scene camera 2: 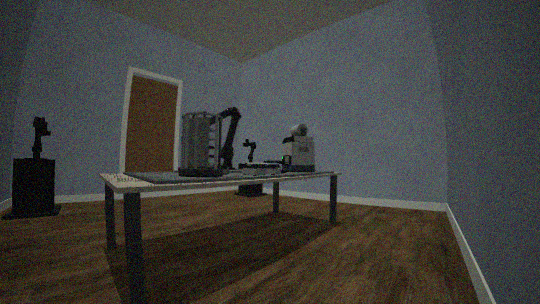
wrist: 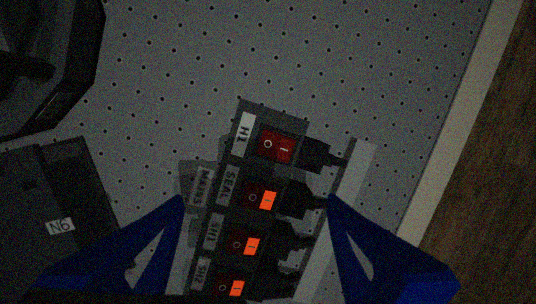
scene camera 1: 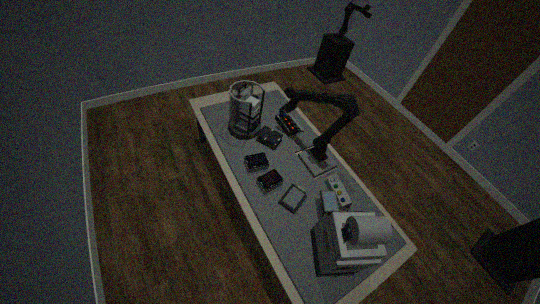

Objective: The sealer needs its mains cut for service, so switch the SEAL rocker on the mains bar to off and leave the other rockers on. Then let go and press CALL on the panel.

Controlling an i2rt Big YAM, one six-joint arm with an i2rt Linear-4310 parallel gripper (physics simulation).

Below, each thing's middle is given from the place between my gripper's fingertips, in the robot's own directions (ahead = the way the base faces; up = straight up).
I see my gripper 300 mm short of the cylindrical wire rack [scene camera 2: 201, 139], 80 mm below it and 60 mm to the left of it.
